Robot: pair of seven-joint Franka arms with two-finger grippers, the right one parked.
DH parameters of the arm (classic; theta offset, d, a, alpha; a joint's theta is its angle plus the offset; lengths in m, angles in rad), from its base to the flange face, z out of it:
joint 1: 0 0.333 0 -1.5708
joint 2: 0 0 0 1.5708
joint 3: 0 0.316 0.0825 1.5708
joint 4: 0 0 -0.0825 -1.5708
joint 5: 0 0.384 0 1.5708
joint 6: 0 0 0.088 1.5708
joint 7: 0 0.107 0 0
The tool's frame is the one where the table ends.
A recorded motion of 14 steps. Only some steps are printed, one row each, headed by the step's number.
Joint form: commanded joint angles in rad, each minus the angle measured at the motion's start. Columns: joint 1, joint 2, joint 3, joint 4, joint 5, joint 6, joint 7.
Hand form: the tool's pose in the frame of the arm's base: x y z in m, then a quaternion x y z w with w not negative. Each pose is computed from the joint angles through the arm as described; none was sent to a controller.
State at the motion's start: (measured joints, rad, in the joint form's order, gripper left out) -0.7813 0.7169 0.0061 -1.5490 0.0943 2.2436 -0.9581
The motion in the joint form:
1: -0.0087 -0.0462 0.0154 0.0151 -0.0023 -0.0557 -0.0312
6: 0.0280 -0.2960 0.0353 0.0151 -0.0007 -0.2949 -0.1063
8: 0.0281 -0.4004 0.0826 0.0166 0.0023 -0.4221 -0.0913
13: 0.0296 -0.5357 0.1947 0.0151 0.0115 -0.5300 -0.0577
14: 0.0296 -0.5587 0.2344 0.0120 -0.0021 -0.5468 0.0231
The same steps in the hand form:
1: 0.5080 -0.4897 0.2601 -0.99571 -0.08101 -0.02853 0.03450
6: 0.5155 -0.4416 0.4134 -0.98636 -0.15620 -0.03840 0.03501
8: 0.5153 -0.4022 0.4735 -0.98235 -0.17655 -0.03705 0.04949
13: 0.5258 -0.3230 0.5512 -0.97275 -0.22094 -0.05031 0.04909
14: 0.5310 -0.2997 0.5627 -0.97707 -0.20288 -0.04493 0.04634

